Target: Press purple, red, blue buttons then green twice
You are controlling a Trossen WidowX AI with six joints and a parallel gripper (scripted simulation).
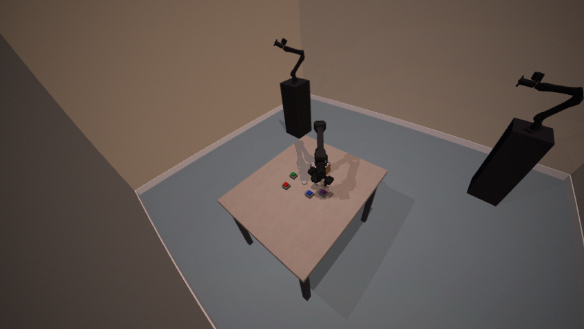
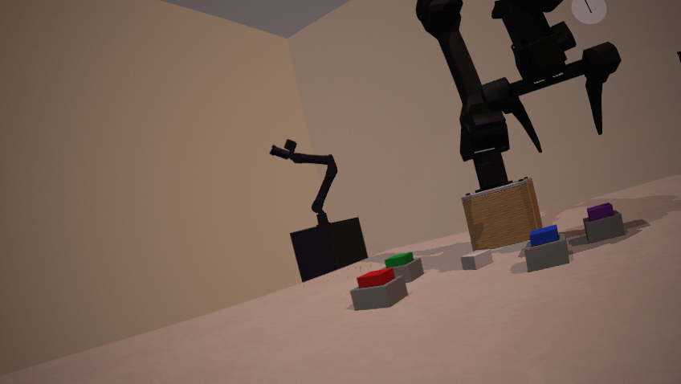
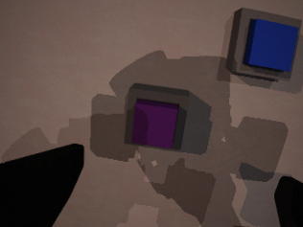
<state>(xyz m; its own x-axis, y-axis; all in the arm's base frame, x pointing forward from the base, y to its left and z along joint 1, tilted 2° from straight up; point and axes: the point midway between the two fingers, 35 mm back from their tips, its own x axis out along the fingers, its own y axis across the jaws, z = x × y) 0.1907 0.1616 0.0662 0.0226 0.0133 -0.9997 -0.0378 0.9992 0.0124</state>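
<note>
Right now the purple button is 9 cm below my gripper tip, 2 cm to the left of it and 2 cm behind it. The rest, counted from my gripper tip: red button 25 cm to the right, 12 cm ahead, 9 cm below; small grey block 17 cm to the right, 12 cm below, 1 cm behind; blue button 9 cm below, 6 cm to the right, 6 cm ahead.
</note>
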